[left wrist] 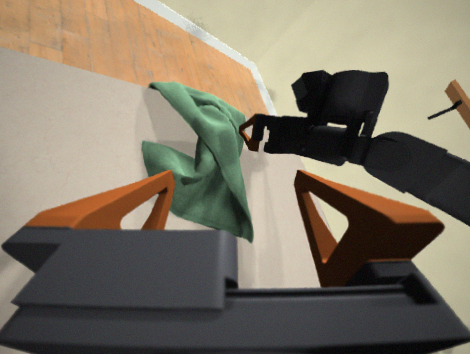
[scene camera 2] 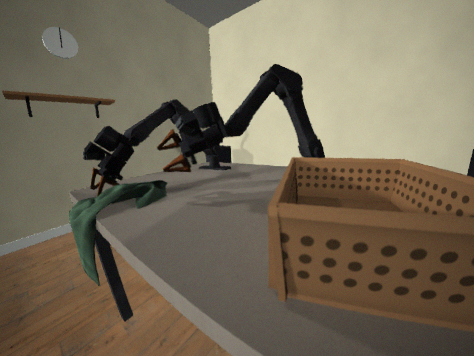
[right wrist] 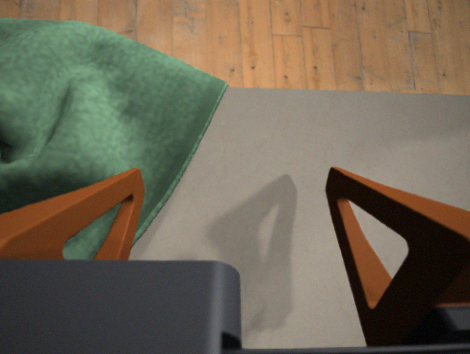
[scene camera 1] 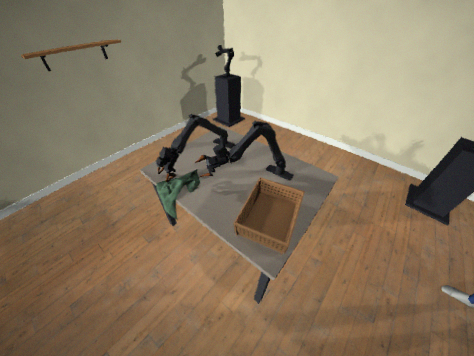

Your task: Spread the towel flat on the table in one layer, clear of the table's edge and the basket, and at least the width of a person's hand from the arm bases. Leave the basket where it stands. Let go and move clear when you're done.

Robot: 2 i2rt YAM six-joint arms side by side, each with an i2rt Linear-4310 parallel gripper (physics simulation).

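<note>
The green towel (scene camera 1: 173,192) (scene camera 2: 107,198) (left wrist: 215,145) (right wrist: 100,110) lies crumpled and folded at the table's left corner, and part of it hangs over the front edge in both scene views. My right gripper (scene camera 1: 164,174) (scene camera 2: 96,184) (right wrist: 235,178) is open, low beside the towel's edge; in the right wrist view one finger is over the towel and the other over bare table. My left gripper (scene camera 1: 203,167) (scene camera 2: 175,155) (left wrist: 234,176) is open and empty, above the table to the right of the towel in the scene views. The brown basket (scene camera 1: 240,231) (scene camera 2: 375,222) stands at the right part of the table.
The grey table (scene camera 1: 220,200) (scene camera 2: 200,250) carries both arms; the left arm's base (scene camera 1: 280,172) stands behind the basket. The right arm reaches along the table's left side, close to my left gripper in the scene views. Wooden floor lies past the table's edge.
</note>
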